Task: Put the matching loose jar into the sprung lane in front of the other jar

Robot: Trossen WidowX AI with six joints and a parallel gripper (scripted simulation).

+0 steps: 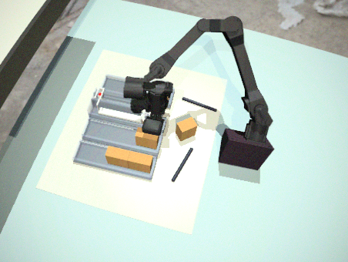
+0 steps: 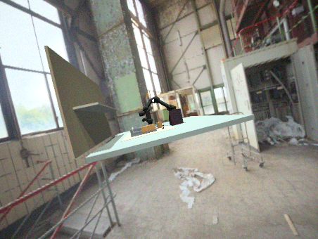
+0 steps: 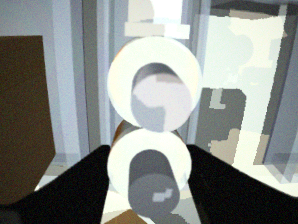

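Now: the lane 140 mm ahead of my gripper tip, 20 mm to the right of it and 20 mm below it. From my gripper tip the other things lie so: pale plate: 150 mm ahead, 30 mm to the right, 20 mm above.
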